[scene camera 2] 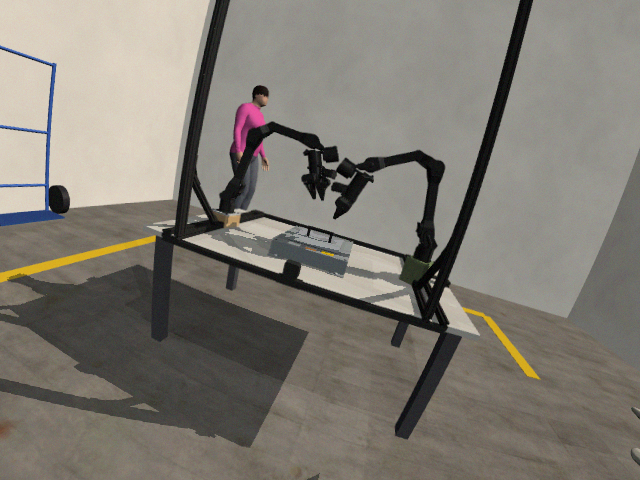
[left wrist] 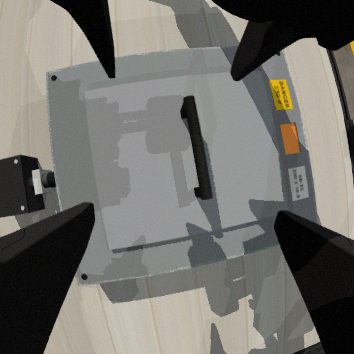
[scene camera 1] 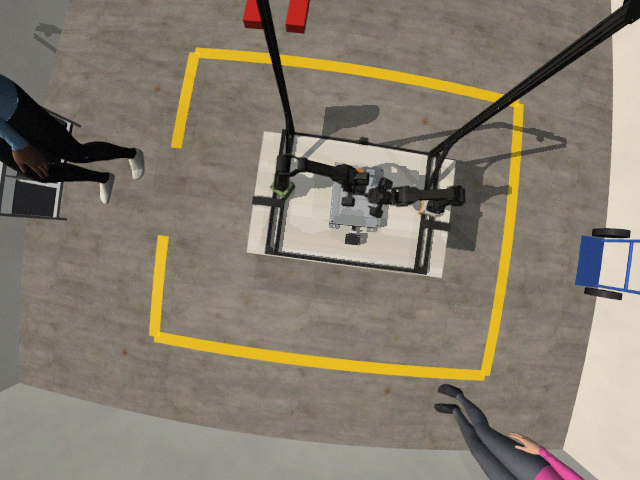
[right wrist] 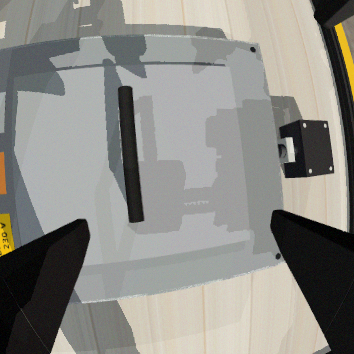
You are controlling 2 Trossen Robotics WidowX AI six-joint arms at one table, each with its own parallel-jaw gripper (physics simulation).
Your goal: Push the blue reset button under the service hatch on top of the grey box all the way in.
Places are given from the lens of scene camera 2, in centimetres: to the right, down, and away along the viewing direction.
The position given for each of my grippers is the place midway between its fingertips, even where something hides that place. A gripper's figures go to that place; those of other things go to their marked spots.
my left gripper (scene camera 2: 318, 200): -1, -17, 113
service hatch (scene camera 2: 329, 243): 4, 2, 111
